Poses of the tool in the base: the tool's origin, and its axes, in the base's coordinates. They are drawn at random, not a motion.
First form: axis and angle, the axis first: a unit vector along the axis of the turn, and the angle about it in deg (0 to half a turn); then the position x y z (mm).
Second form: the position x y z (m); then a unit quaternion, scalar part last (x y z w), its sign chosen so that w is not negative. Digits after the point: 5 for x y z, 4 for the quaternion.
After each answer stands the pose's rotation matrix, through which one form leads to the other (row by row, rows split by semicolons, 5 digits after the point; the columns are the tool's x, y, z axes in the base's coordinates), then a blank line. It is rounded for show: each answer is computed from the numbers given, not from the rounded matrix.
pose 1, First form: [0.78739 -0.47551 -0.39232 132.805 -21.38 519.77 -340.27]
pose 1, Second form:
[-0.02138 0.51977 -0.34027 0.7215 -0.4357 -0.3595 0.4003]
0.36175 -0.34099 -0.86768; -0.91665 -0.29976 -0.26437; -0.16994 0.89100 -0.42101

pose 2, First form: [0.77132 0.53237 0.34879 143.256 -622.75 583.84 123.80]
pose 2, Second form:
[-0.62275 0.58384 0.12380 0.7320 0.5052 0.3310 0.3152]
0.27034 0.53101 0.80309; 0.94832 -0.29079 -0.12696; 0.16612 0.79591 -0.58218

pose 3, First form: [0.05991 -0.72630 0.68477 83.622 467.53 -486.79 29.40]
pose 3, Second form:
[0.46753 -0.48679 0.02940 0.0399 -0.4842 0.4565 0.7453]
0.11428 -0.71921 -0.68533; 0.64185 0.57999 -0.50163; 0.75827 -0.38256 0.52790

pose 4, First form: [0.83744 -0.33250 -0.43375 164.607 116.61 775.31 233.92]
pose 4, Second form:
[0.11661 0.77531 0.23392 0.8299 -0.3295 -0.4298 0.1339]
0.41332 -0.43177 -0.80171; -0.66204 -0.74698 0.06098; -0.62519 0.50556 -0.59460

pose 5, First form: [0.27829 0.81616 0.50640 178.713 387.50 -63.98 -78.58]
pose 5, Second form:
[0.38750 -0.06398 -0.07858 0.2783 0.8161 0.5064 0.0112]
-0.84488 0.44283 0.30015; 0.46557 0.33231 0.82025; 0.26348 0.83275 -0.48693

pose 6, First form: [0.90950 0.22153 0.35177 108.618 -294.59 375.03 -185.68]
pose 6, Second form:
[-0.29459 0.37503 -0.18568 0.7387 0.1799 0.2857 0.5834]
0.77201 -0.06756 0.63201; 0.59916 -0.25451 -0.75910; 0.21214 0.96471 -0.15601

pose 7, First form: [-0.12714 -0.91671 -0.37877 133.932 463.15 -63.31 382.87]
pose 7, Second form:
[0.46315 -0.06331 0.38287 -0.1170 -0.8436 -0.3486 0.3913]
-0.66642 0.47019 -0.57862; -0.07536 0.72961 0.67970; 0.74175 0.49657 -0.45080

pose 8, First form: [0.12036 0.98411 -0.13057 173.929 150.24 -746.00 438.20]
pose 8, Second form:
[0.15024 -0.74600 0.43820 0.1202 0.9827 -0.1304 0.0530]
-0.96550 0.25004 0.07274; 0.22242 0.93711 -0.26900; -0.13542 -0.24354 -0.96039

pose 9, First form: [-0.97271 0.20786 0.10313 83.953 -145.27 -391.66 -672.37]
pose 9, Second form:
[-0.14527 -0.39166 -0.67237 -0.6506 0.1390 0.0690 0.7434]
0.95183 -0.28344 0.11696; -0.07833 0.14400 0.98647; -0.29645 -0.94812 0.11486

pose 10, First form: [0.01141 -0.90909 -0.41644 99.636 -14.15 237.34 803.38]
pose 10, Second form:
[-0.01415 0.23734 0.80338 0.0087 -0.6945 -0.3182 0.6452]
-0.16724 0.39846 -0.90181; -0.42267 0.79740 0.43070; 0.89072 0.45320 0.03506

